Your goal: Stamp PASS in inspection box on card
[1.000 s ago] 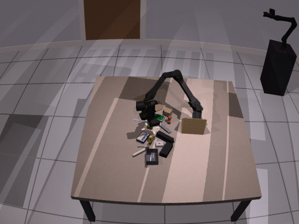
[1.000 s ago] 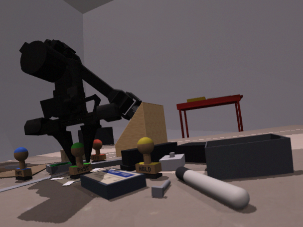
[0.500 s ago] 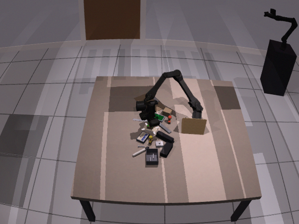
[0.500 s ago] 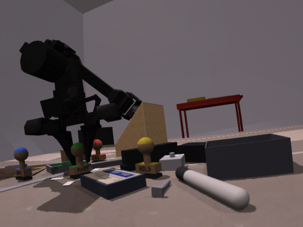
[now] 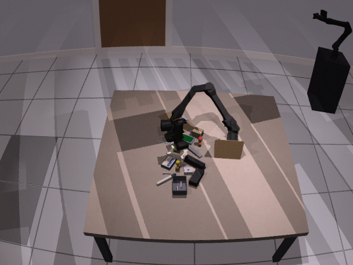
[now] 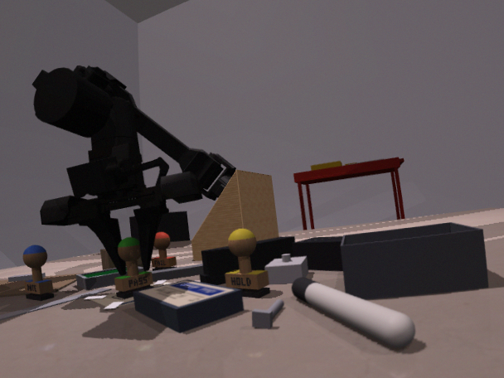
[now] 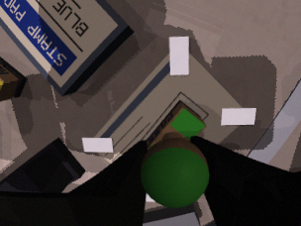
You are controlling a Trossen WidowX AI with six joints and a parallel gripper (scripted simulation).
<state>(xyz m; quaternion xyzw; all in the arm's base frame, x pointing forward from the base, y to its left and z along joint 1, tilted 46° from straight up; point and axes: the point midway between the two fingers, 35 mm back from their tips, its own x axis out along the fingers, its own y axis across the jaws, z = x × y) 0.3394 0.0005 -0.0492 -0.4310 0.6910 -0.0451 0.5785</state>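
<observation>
Right now my gripper tip is right at the green-knobbed stamp. From my gripper tip the other things lie so: card (30 mm below); stamp pad box (40 mm ahead, 100 mm to the left, 10 mm below); green ink pad (50 mm behind, 110 mm to the right, 20 mm below).
</observation>
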